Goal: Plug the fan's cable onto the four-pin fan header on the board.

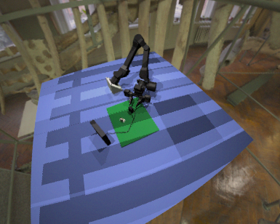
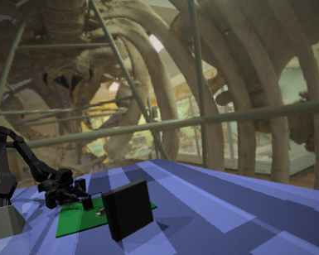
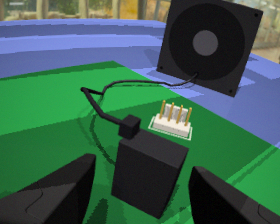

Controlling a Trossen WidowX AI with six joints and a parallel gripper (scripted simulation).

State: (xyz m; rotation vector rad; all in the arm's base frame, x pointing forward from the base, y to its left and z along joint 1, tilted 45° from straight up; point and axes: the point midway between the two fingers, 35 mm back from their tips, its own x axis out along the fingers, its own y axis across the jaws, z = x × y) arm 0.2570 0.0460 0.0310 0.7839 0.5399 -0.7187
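Right now the fan plug is 20 mm to the right of my gripper tip, 20 mm below it and 10 mm ahead of it. Round my gripper tip: green board (60 mm below, 60 mm ahead, 40 mm to the right); white four-pin header (100 mm to the right, 40 mm below, 40 mm ahead); black cable (30 mm ahead, 10 mm to the right, 10 mm below).
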